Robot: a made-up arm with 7 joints.
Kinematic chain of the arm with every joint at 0, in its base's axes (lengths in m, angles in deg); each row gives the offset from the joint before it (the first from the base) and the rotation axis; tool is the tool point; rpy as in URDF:
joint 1: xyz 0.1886 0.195 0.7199 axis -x
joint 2: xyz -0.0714 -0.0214 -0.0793 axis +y
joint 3: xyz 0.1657 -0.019 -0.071 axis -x
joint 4: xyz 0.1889 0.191 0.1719 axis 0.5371 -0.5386 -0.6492
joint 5: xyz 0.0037 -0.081 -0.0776 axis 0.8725 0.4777 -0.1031
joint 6: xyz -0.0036 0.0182 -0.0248 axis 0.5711 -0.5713 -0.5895
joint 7: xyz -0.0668 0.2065 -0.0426 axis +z
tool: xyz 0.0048 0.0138 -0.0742 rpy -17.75 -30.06 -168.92
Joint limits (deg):
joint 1: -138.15..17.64
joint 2: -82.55..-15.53
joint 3: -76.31..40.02
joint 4: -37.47..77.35
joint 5: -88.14..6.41
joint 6: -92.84..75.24
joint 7: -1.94..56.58
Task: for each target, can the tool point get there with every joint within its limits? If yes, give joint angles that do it. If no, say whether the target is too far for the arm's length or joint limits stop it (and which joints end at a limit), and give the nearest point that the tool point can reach.
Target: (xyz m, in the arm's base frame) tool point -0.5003 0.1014 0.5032
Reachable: no: joint limits stop it (at a limit: joint 1, joint 2, joint 3, joint 5, joint 7) | nearest point -0.1878 -0.0842 0.4823 | short by 0.364 m
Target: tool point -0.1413 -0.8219 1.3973
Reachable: no: too far | nearest point -0.0143 -0.3015 1.0507 | short by 0.638 m
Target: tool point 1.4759 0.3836 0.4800
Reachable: no: too far | nearest point 0.8063 0.3266 0.5526 | short by 0.676 m
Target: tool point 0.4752 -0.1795 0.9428
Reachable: yes | joints -57.38 -29.42 -44.36 59.88 -21.89 61.71 21.95
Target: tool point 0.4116 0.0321 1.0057
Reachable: yes | joints -79.00 -63.09 -30.22 32.28 -49.05 -24.30 31.37
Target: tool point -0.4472 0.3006 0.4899
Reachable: no: joint limits stop it (at a limit: joint 1, joint 2, joint 3, joint 5, joint 7) | nearest point -0.1333 -0.0239 0.5086 | short by 0.452 m
